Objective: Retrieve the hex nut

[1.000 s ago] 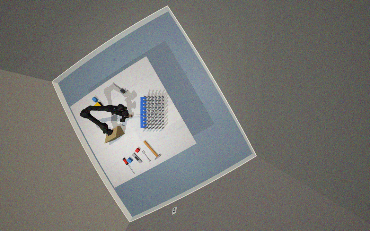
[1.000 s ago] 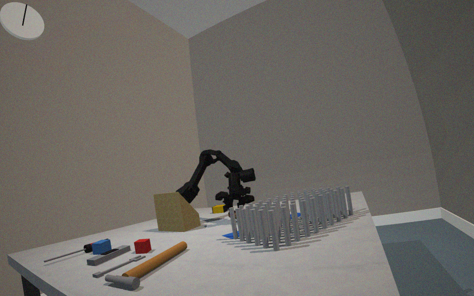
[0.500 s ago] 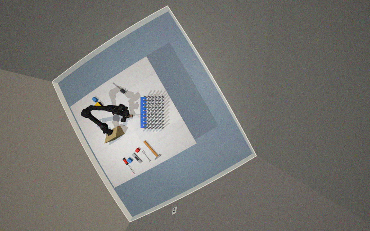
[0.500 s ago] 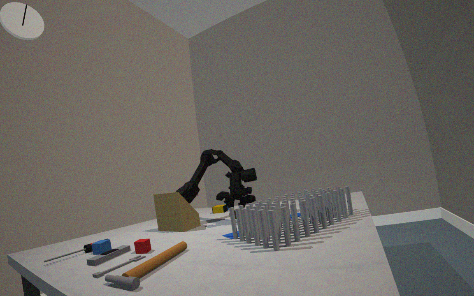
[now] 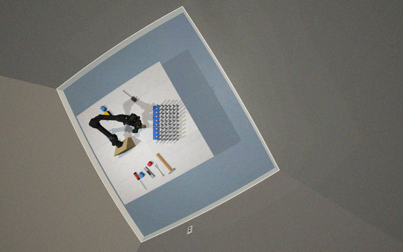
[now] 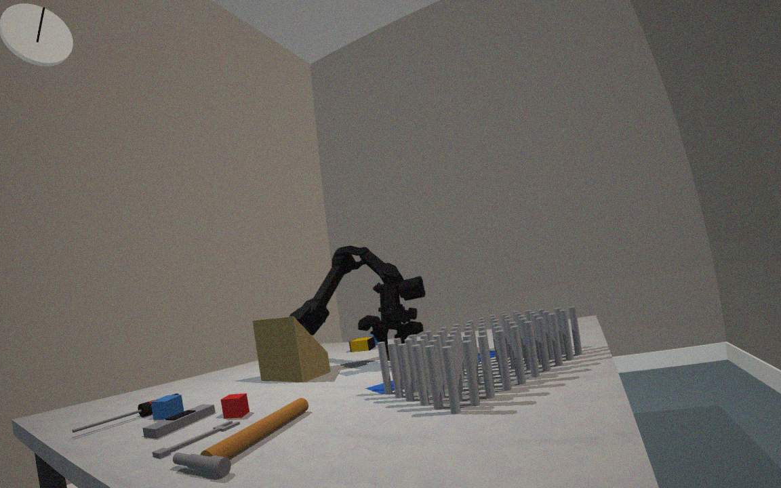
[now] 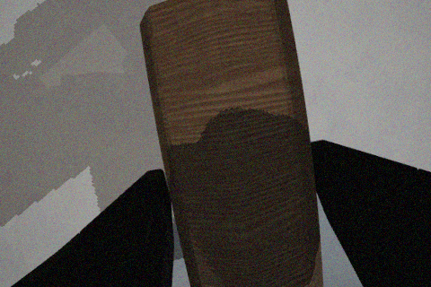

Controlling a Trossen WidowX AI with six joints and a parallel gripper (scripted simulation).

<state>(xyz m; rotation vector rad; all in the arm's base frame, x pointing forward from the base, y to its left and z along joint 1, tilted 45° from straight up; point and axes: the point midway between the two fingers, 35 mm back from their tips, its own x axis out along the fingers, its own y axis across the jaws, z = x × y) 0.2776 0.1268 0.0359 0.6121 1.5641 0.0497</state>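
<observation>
My gripper tip is 160 mm short of the blue taped strip, 40 mm above it and 20 mm to the left of it. The rest, counted from my gripper tip: wrench (560 mm to the right, 30 mm below, 30 mm behind); grey bar (530 mm to the right, 160 mm behind, 20 mm below); red cube (440 mm to the right, 100 mm behind, 20 mm below).
</observation>
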